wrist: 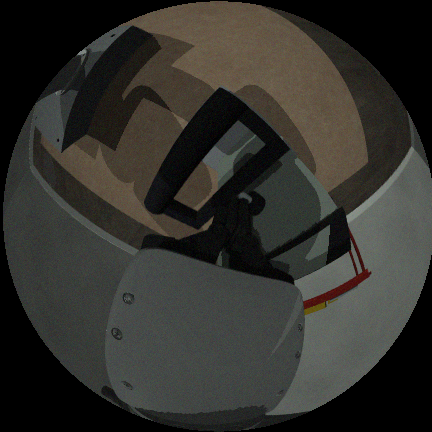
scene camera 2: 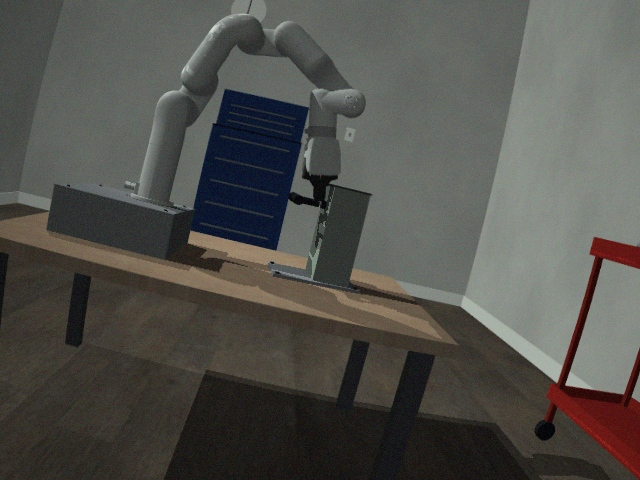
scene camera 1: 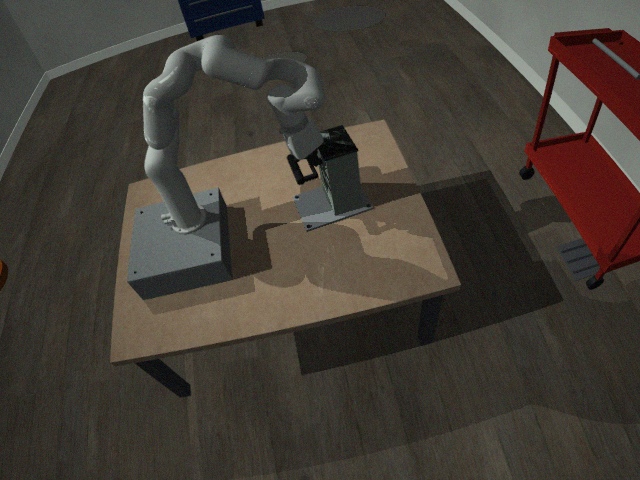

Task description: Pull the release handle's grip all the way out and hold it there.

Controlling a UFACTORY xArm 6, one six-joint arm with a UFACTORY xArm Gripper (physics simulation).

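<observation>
The release handle's grip is a black rectangular loop [scene camera 1: 294, 169] [scene camera 2: 296, 198] [wrist: 187, 152] standing out from the front of a grey-green upright housing [scene camera 1: 343, 183] [scene camera 2: 341, 237] [wrist: 297, 215]. My gripper [scene camera 1: 315, 160] [scene camera 2: 320, 198] [wrist: 232, 207] is shut with nothing between its fingers. It points down, its fingertips at the loop's inner bar, close to the housing's front face near its top. The loop's long outer bar is away from the fingers. In the wrist view a short rod with a round dark end shows beside the fingertips. Whether the fingers touch the loop or the housing is unclear.
The housing stands on a grey base plate [scene camera 1: 315, 209] [scene camera 2: 289, 271] bolted to the wooden table [scene camera 1: 206, 320] [scene camera 2: 232, 289]. The arm's grey base box [scene camera 1: 175, 248] [scene camera 2: 113, 222] is at the left. A red cart [scene camera 1: 581, 149] stands off to the right, and a blue cabinet [scene camera 2: 242, 180] stands behind.
</observation>
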